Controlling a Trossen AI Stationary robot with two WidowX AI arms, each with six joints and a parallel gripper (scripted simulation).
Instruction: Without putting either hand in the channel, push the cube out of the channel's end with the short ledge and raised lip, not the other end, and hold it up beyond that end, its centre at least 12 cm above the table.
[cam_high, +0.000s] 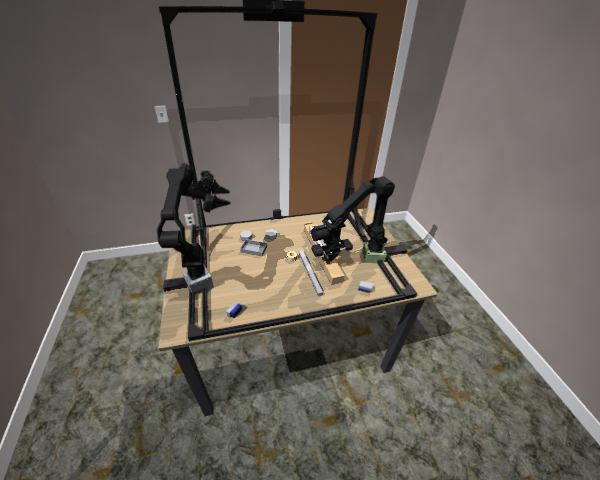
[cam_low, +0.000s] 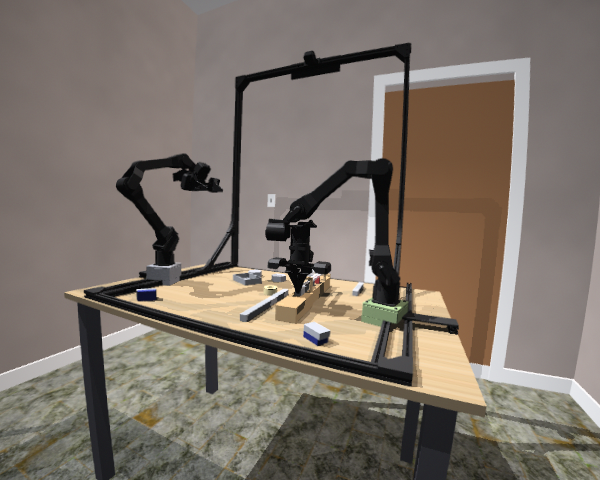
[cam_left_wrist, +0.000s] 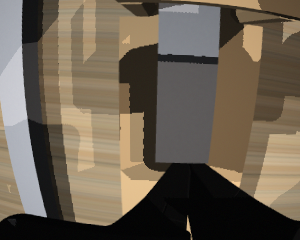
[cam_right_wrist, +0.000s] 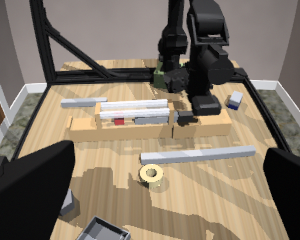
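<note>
Now: the wooden channel 15 cm behind my left hand, 3 cm below it and 1 cm to the right of it. Also, from my left hand: long grey rod (10 cm to the right, 8 cm below); then grey tray (34 cm to the right, 23 cm behind, 8 cm below); then tape roll (16 cm to the right, 12 cm behind, 8 cm below).
</note>
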